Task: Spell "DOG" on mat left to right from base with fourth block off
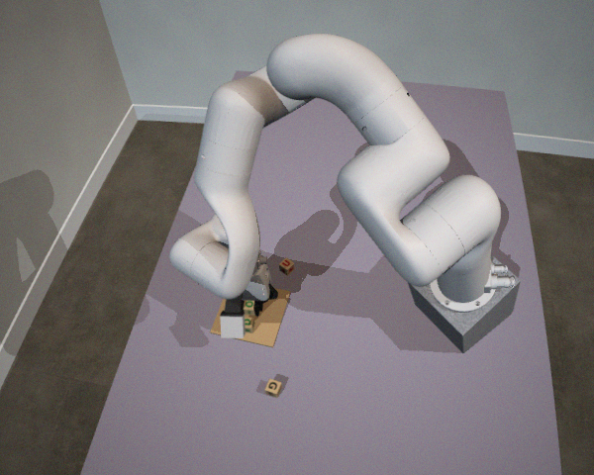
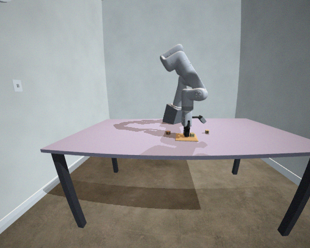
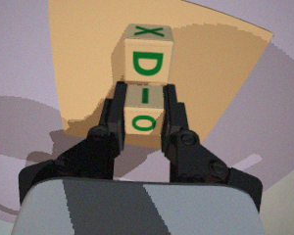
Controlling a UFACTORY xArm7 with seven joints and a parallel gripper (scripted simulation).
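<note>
Now: hand 10 mm above the O block. Also, from my hand: G block (160 mm to the left, 90 mm behind, 20 mm below); mat (30 mm below); D block (40 mm to the left, 10 mm below).
</note>
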